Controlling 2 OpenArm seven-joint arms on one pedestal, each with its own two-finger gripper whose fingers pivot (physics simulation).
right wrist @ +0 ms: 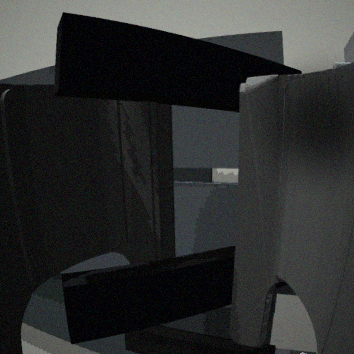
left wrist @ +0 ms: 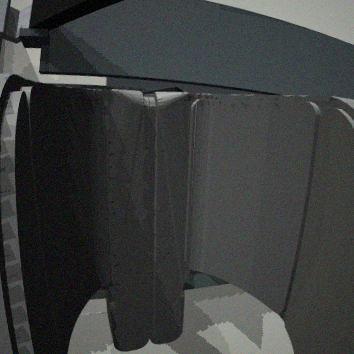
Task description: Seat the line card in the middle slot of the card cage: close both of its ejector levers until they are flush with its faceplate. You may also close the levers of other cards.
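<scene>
My left gripper [left wrist: 149,337] is shut and empty, its two dark fingers side by side. Above it in the left wrist view, part of a black ejector lever [left wrist: 75,11] shows by a blue-grey faceplate [left wrist: 210,45]. My right gripper [right wrist: 205,225] is open by a narrow gap, and no lever is seen pinched in it. A black lever [right wrist: 150,65] crosses above the gap, and another black lever [right wrist: 150,297] crosses low, over the left-hand finger. Both point left and stand out from the grey faceplates [right wrist: 207,137]. The right-hand finger hides their hinge ends. Which card is the middle one, I cannot tell.
In the left wrist view, a small dark hinge block [left wrist: 34,38] sits at the upper left, next to the lever. In the right wrist view, another faceplate [right wrist: 215,215] shows between the fingers, below a dark slit [right wrist: 192,174]. The cage rail is hidden.
</scene>
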